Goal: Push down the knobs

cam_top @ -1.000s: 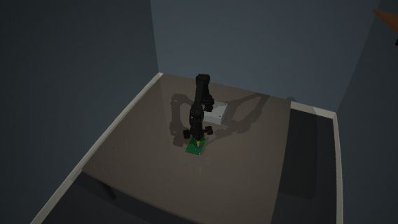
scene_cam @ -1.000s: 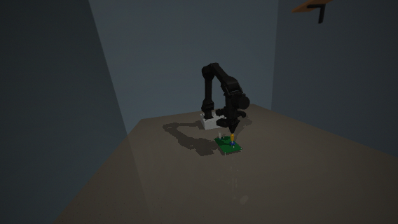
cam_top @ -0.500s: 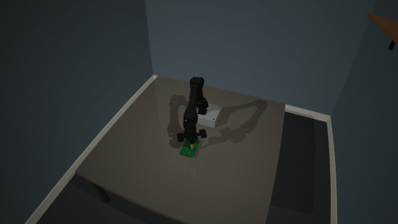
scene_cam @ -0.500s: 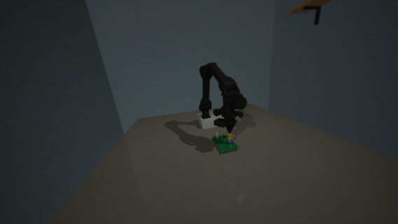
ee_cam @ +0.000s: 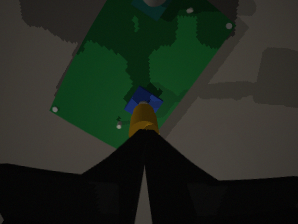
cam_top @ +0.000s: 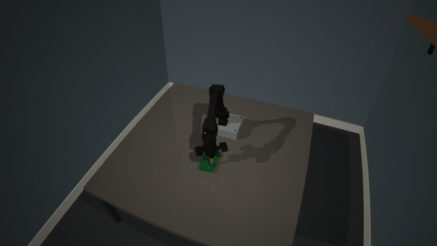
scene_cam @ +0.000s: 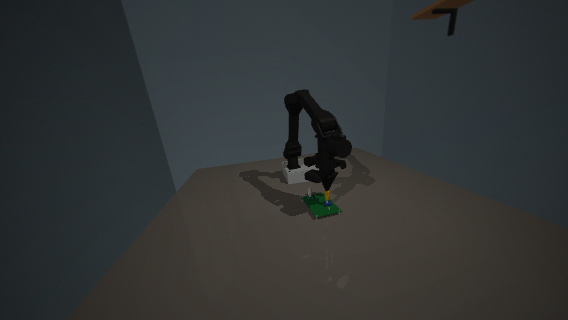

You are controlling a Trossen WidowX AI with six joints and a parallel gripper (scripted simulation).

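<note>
The orange knob lies 20 mm below my gripper tip. The rest, counted from my gripper tip: white knob 70 mm behind, 40 mm to the right, 30 mm below.
</note>
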